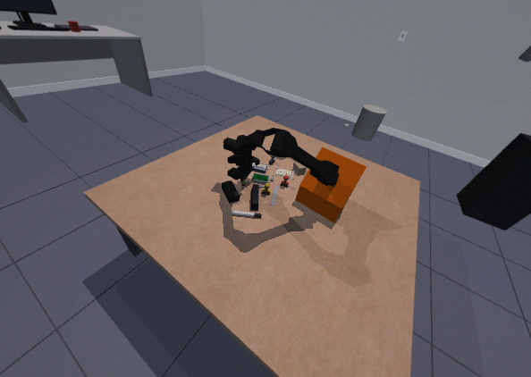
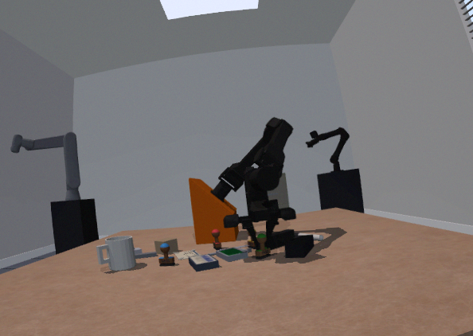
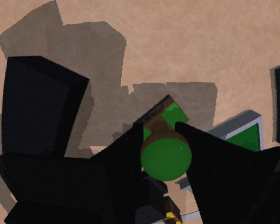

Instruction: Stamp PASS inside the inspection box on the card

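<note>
The green ink pad lies 80 mm to the right of my gripper tip, 60 mm behind it and 20 mm below it. Also, from my gripper tip: ruler: 180 mm behind, 20 mm to the right, 20 mm below; yellow-knobbed stamp: 130 mm behind, 10 mm to the right, 10 mm below; green-knobbed stamp: right at my gripper tip.
</note>
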